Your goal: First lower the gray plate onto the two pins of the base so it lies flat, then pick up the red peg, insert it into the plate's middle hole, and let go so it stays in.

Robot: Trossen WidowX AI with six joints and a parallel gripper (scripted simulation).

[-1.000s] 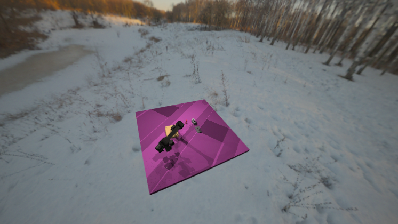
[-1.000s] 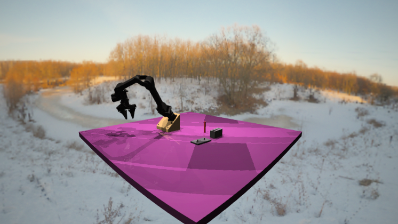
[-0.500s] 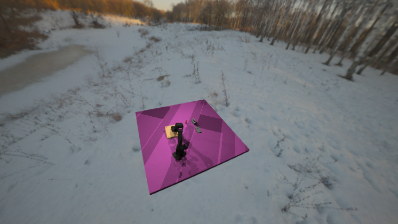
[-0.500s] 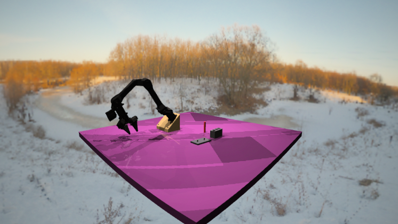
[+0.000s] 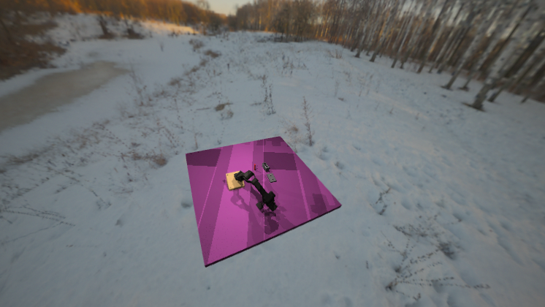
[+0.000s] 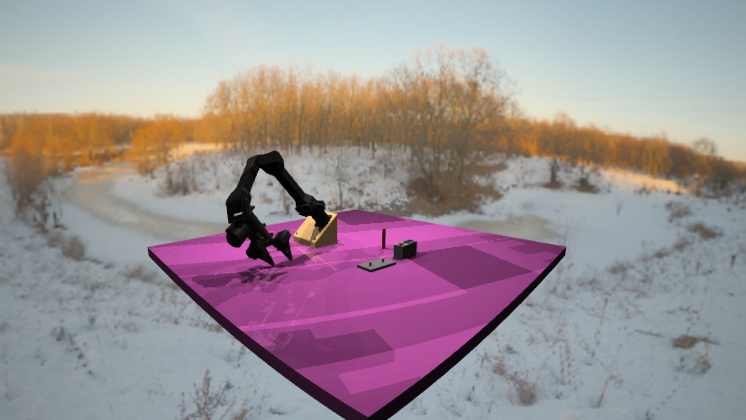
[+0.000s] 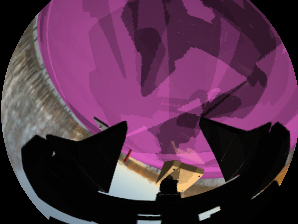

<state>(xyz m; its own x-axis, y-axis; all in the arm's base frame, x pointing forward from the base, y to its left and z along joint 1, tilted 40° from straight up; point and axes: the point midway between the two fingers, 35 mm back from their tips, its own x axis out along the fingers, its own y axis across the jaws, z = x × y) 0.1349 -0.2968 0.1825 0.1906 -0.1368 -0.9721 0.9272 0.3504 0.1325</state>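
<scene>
Now: the gray plate 41 cm to the left of my gripper tip, 21 cm ahead of it and 2 cm above it. Round my gripper tip: red peg: 43 cm to the left, 9 cm ahead, 2 cm above; dark flat base: 25 cm to the left, 20 cm ahead, 1 cm below.
</scene>
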